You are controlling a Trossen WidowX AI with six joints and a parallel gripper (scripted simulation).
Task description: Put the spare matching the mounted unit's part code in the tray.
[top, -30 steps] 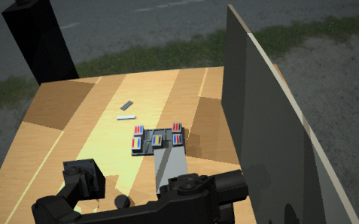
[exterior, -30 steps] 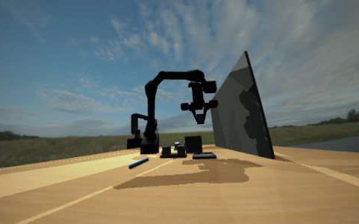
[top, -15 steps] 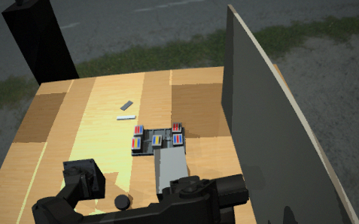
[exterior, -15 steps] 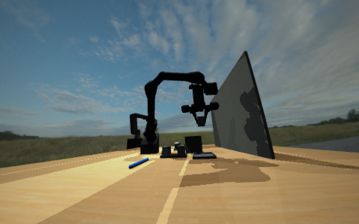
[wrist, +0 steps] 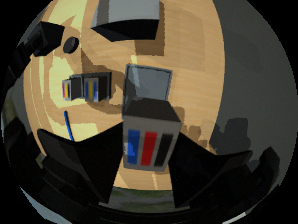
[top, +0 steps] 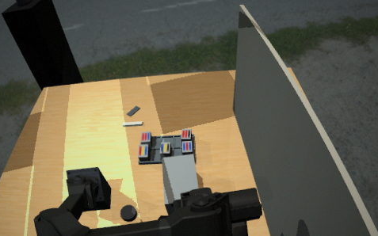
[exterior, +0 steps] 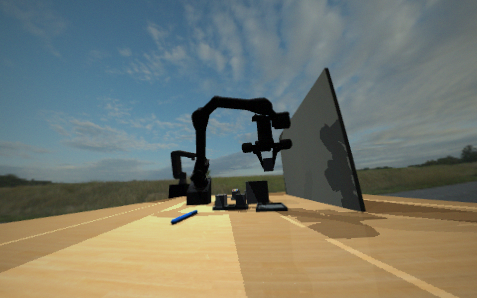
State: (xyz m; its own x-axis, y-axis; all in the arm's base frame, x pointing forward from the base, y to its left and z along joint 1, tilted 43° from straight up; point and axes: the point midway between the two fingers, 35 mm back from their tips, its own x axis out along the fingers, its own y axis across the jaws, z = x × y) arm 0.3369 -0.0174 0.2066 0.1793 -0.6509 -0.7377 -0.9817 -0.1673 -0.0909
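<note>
Right now the flat dark tray is 1 cm behind my gripper tip and 14 cm below it. Round my gripper tip: grey block: 8 cm behind, 21 cm to the left, 9 cm below; then black puck: 24 cm behind, 11 cm to the left, 13 cm below; then blue pen: 24 cm behind, 16 cm to the right, 14 cm below.
</note>
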